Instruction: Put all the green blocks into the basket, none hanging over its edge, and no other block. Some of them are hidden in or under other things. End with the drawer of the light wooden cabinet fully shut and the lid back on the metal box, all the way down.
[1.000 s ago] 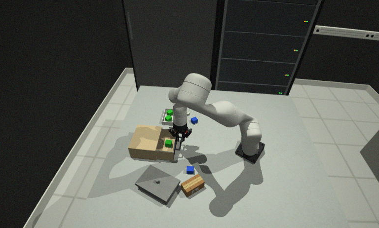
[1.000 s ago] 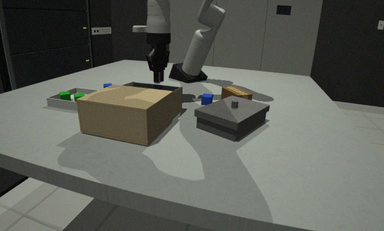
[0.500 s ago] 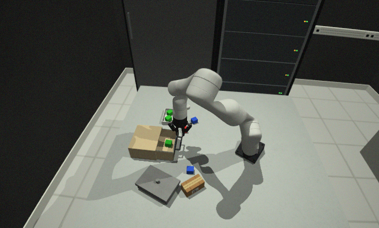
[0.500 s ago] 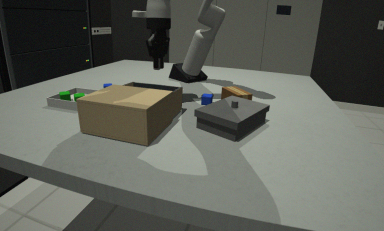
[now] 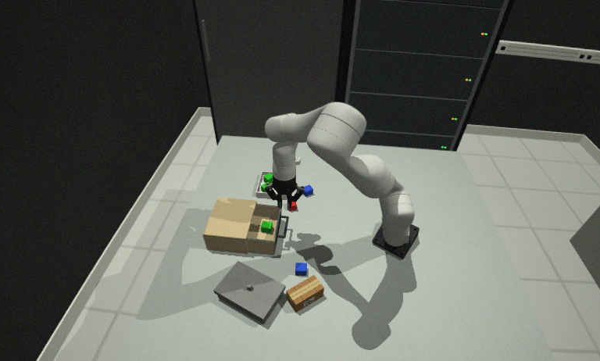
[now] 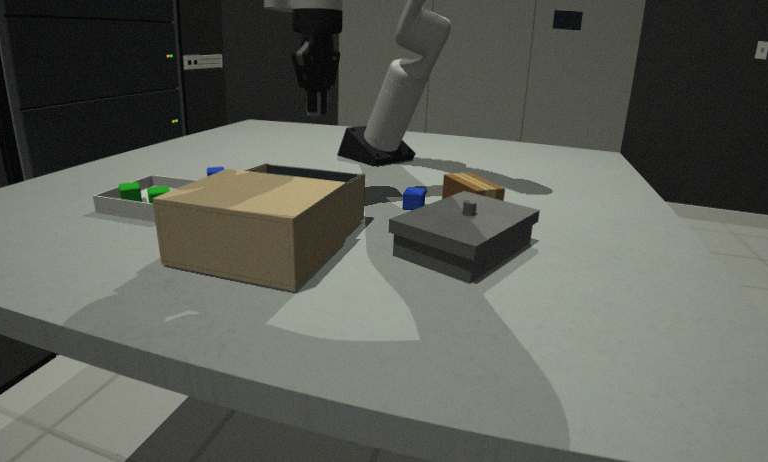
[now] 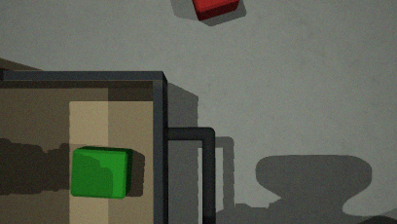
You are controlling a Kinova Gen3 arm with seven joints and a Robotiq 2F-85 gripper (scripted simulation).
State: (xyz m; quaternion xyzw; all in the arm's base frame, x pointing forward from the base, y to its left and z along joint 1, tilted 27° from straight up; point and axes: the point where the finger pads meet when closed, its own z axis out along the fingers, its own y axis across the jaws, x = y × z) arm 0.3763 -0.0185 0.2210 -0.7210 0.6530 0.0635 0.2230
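My hand is 8 cm short of the cabinet drawer, 2 cm to the right of it and 14 cm above it. The rest, counted from my hand: light wooden cabinet (14 cm ahead, 2 cm to the left, 14 cm below); red block (1 cm ahead, 16 cm to the right, 16 cm below); small cardboard box (13 cm behind, 23 cm to the left, 14 cm below).
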